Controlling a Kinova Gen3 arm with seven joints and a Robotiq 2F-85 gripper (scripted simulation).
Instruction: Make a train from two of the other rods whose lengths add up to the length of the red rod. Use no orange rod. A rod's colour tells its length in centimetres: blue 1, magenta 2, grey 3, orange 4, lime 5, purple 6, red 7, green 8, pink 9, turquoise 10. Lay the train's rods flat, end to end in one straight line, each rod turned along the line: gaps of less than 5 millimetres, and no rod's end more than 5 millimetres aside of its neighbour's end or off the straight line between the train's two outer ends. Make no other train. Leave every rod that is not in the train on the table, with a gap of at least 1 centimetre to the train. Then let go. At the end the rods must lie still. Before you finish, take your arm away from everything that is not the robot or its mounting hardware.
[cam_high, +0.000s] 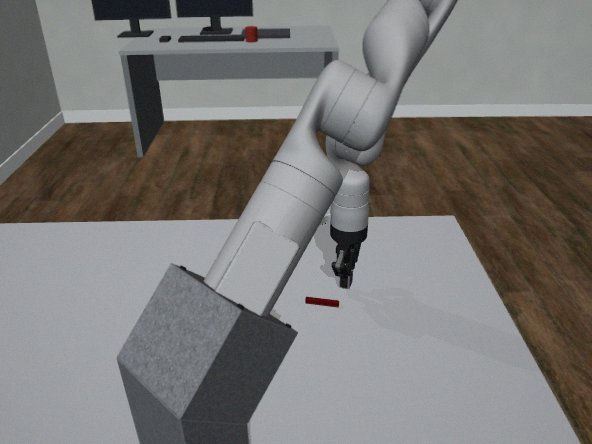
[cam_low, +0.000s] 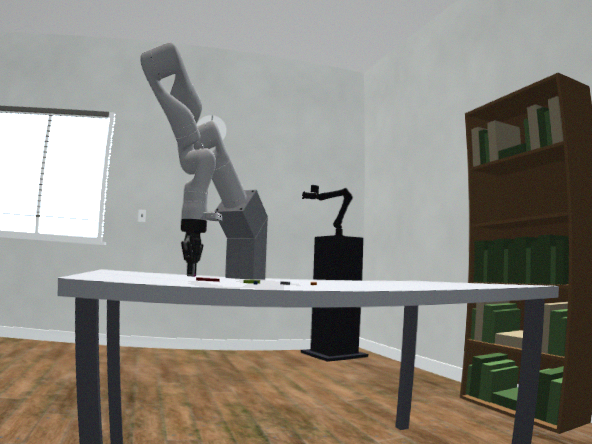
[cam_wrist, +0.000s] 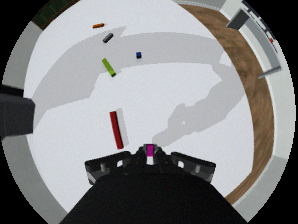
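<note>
My hand is 20 mm short of the lime rod, 180 mm to the right of it and 30 mm above it. Also, from my hand: red rod (30 mm behind, 60 mm to the left, 30 mm below); blue rod (90 mm ahead, 160 mm to the left, 30 mm below); magenta rod (10 mm below).
</note>
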